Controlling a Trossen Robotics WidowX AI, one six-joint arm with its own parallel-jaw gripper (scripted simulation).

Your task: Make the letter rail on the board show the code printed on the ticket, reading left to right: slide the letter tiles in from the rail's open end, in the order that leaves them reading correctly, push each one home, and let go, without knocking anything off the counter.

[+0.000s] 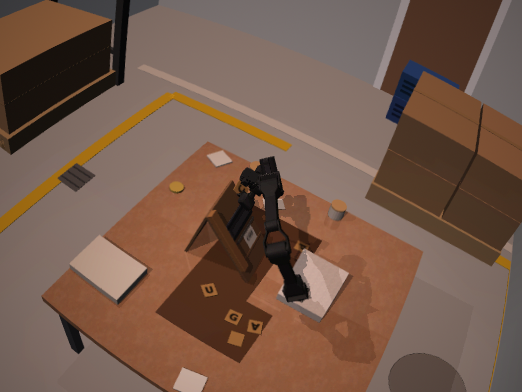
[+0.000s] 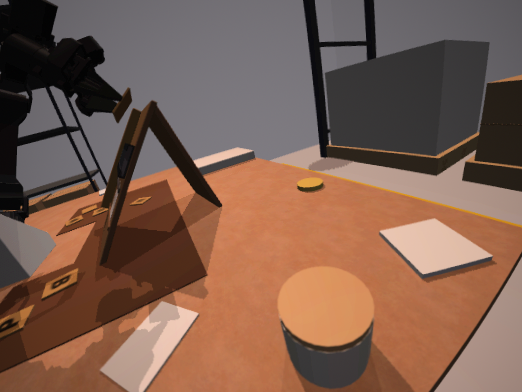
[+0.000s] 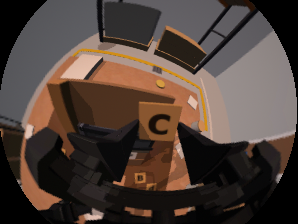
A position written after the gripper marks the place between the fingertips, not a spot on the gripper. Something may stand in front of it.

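Image 2 shows the robot's gripper (image 2: 123, 106), together with an a-frame board (image 2: 139, 122) and a dark mat (image 2: 152, 254). In image 1 there is a thick white slab (image 1: 111, 271), and the a-frame board (image 1: 229, 220) and the dark mat (image 1: 187, 308) appear there as well. Image 3 gives another look at the gripper (image 3: 158, 123) and the a-frame board (image 3: 93, 108).
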